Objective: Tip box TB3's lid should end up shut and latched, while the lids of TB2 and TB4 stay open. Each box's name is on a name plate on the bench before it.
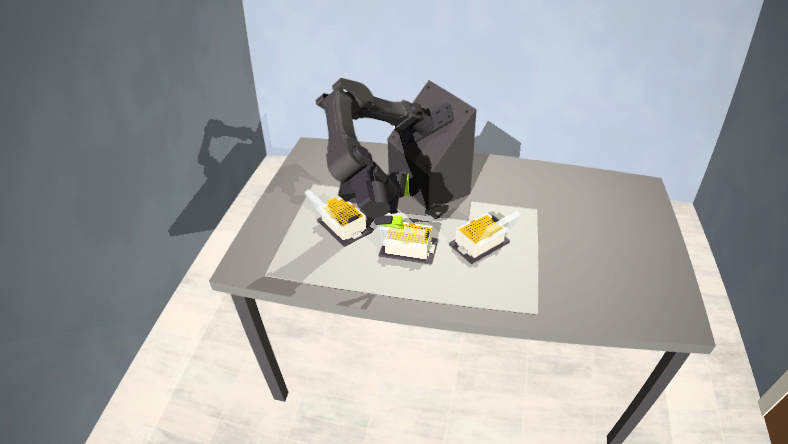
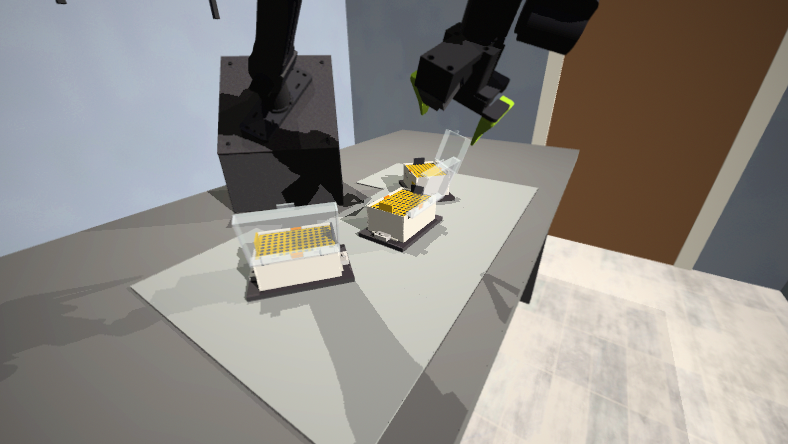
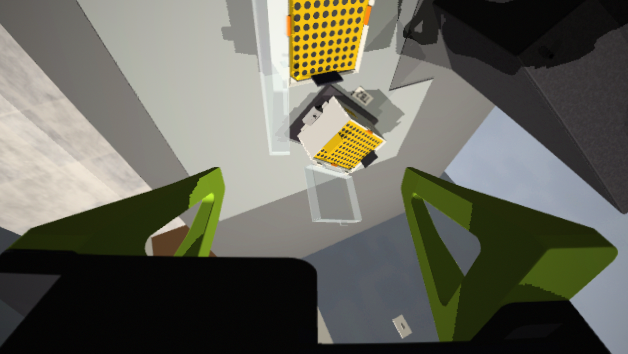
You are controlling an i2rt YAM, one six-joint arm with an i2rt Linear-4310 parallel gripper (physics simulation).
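Places are measured from the arm's base along level axes (x ahead, y up, z right), in centimetres.
Pixels of known places: gripper, between the fingertips: [image 1: 404, 211] [image 2: 447, 128] [image 3: 313, 177]; arm's base, origin of its link: [image 1: 427, 126] [image 2: 277, 103].
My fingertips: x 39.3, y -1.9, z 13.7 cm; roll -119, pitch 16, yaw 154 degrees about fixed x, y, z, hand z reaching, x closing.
Ahead of a thing's pixels: the offset from my fingertips to its top centre. "pt": to the spot under its first point. Level surfaces: height alone.
The left box @[dx -21.5, dy -14.0, dz +14.8 cm] [image 1: 344, 221] [image 2: 300, 271], the middle box @[dx -9.1, dy -14.0, dz -2.9 cm] [image 1: 406, 249] [image 2: 386, 223] [image 3: 327, 37] and the right box [image 1: 480, 242] [image 2: 410, 176] [image 3: 325, 127] hold yellow racks. All three clear lids stand open: the left lid @[pt dx -16.7, dy -6.5, dz +23.3 cm] [image 1: 315, 201] [image 2: 248, 220], the middle lid @[pt dx +0.1, dy -6.2, dz -1.1 cm] [image 3: 278, 115] and the right lid @[pt dx -0.1, dy -6.7, dz -30.3 cm] [image 1: 512, 219] [image 2: 454, 142] [image 3: 332, 197]. A name plate @[pt dx -12.5, dy -20.4, dz -20.4 cm] [image 3: 362, 95] near the right box seems to read TB2; I cannot read which box is TB3. My gripper [image 1: 402, 209] [image 2: 447, 129] [image 3: 313, 177] is open and empty, in the air above the boxes.
The boxes stand on a pale mat @[dy -20.6 cm] [image 1: 496, 284] [image 2: 248, 352] on the grey table @[dy -20.9 cm] [image 1: 606, 248]. The dark pedestal [image 1: 463, 148] [image 2: 253, 179] carries the arm behind the boxes. A brown door [image 2: 634, 121] is beyond the table.
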